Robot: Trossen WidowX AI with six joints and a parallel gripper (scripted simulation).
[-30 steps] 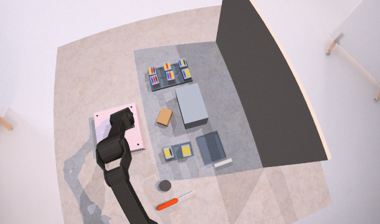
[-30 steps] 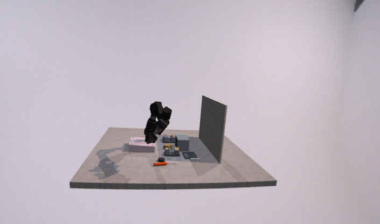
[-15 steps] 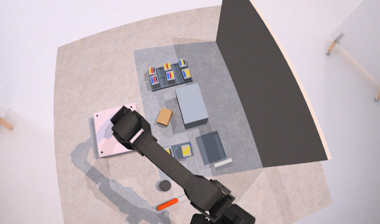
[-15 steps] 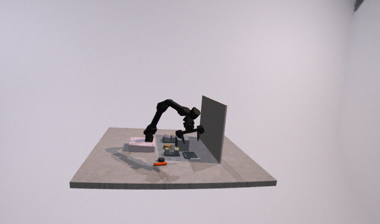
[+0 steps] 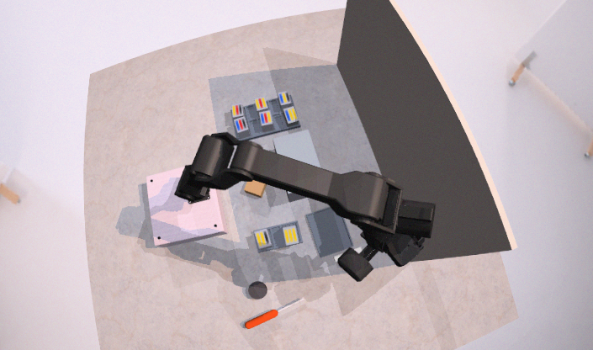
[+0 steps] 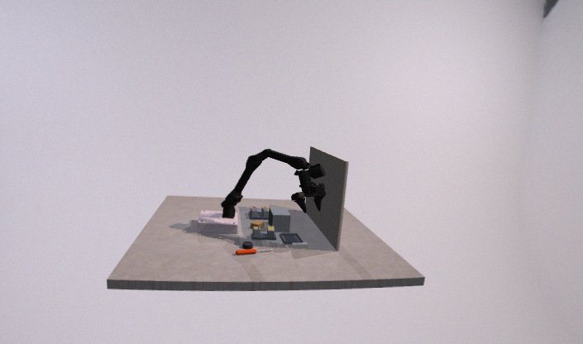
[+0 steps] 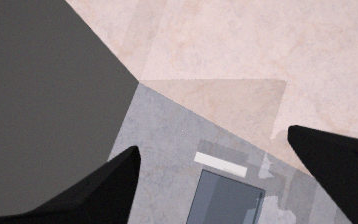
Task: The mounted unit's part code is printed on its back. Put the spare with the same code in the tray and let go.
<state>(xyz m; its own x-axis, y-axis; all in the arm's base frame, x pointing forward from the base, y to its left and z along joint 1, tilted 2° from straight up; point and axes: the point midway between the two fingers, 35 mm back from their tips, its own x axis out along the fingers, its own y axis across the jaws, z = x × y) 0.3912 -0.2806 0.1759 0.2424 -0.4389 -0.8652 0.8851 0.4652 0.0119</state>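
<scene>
Right now my gripper tip is 47 cm to the right of the grey spare, 24 cm past it and 14 cm above it. Also, from my gripper tip: grey tray 18 cm below, 10 cm to the left, 8 cm behind; rack 22 cm behind, 18 cm below, 13 cm to the left; tall grey panel 29 cm to the left, 13 cm ahead, 4 cm above.
</scene>
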